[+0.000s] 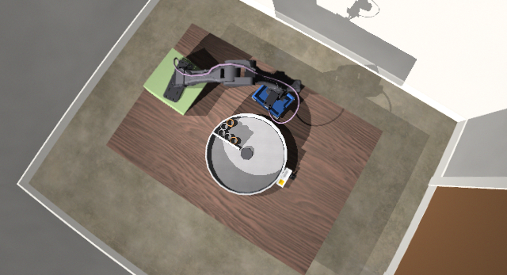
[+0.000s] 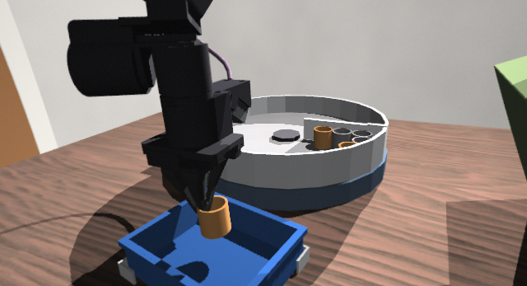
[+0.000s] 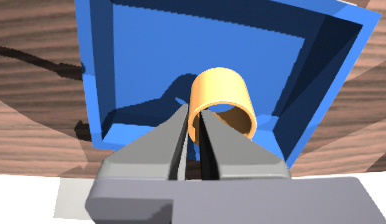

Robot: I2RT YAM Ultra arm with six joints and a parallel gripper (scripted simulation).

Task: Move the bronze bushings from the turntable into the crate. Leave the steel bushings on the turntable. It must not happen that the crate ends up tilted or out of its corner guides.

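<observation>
Right now my hand is 20 mm past the blue crate and 60 mm above it. From my hand the other things lie so: turntable: 30 mm behind, 350 mm to the right, 30 mm below.
</observation>
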